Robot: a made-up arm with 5 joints.
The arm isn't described. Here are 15 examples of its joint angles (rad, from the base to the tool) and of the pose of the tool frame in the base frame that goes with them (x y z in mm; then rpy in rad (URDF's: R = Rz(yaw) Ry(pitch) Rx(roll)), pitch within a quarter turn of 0, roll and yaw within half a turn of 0).
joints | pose
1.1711 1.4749 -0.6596 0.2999 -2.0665 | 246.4 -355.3 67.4 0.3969 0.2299 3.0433
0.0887 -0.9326 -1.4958 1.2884 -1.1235 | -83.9 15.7 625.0 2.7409 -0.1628 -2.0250
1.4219 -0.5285 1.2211 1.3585 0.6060 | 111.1 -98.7 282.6 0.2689 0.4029 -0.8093
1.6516 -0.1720 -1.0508 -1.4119 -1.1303 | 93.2 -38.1 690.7 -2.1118 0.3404 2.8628
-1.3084 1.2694 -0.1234 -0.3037 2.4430 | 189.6 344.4 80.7 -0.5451 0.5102 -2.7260
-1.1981 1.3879 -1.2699 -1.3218 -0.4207 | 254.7 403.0 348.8 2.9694 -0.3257 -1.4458
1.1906 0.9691 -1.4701 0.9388 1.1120 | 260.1 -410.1 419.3 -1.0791 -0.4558 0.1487
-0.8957 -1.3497 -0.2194 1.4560 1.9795 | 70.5 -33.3 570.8 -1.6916 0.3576 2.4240
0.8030 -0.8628 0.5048 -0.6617 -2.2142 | 201.8 -109.4 583.9 2.6996 0.3407 -1.7590
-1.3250 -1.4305 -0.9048 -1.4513 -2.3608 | 18.6 -312.8 442.5 -0.7264 -0.6364 -0.8354
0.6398 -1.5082 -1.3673 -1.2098 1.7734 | -189.5 212.5 325.7 0.6214 -0.0901 1.0560
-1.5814 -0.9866 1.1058 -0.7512 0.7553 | 95.3 171.6 462.3 -2.4161 -0.6607 -2.5256
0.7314 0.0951 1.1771 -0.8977 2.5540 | 274.0 -159.7 260.8 -0.9864 0.8459 1.2992
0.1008 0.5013 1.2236 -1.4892 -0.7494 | 316.8 -22.7 225.5 1.2472 -0.7461 -1.4477
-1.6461 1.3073 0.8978 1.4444 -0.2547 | 93.8 43.7 188.1 -2.6490 0.9861 -0.9236
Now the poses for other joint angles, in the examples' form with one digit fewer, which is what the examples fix.
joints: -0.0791 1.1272 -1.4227 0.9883 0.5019
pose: 549 35 340 -0.485 -0.764 0.731
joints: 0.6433 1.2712 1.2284 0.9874 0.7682
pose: 95 1 219 2.071 0.786 1.296
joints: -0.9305 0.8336 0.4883 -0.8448 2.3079
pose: 291 260 167 -0.981 0.600 2.863
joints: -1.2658 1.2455 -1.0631 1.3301 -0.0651
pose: 219 388 203 0.007 -0.058 1.152
